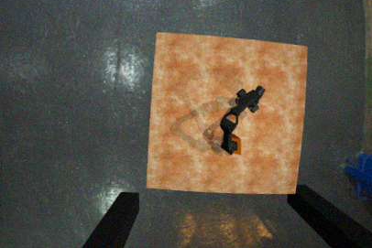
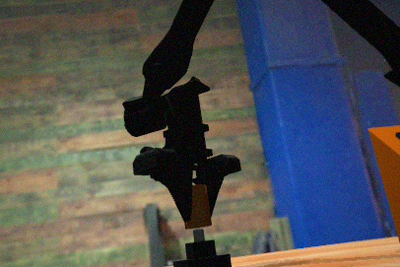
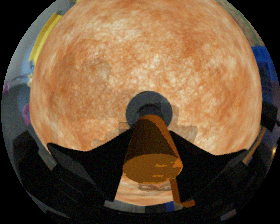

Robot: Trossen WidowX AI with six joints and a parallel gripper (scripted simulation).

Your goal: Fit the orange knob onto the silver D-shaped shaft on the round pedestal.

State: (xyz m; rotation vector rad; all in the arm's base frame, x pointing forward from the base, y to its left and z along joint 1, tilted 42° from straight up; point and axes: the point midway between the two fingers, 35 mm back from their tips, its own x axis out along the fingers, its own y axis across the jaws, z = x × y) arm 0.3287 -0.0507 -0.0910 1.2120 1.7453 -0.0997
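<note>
The dark round pedestal is 40 mm below my gripper tip. From my gripper tip the other things lie so: orange knob (30 mm above).
</note>
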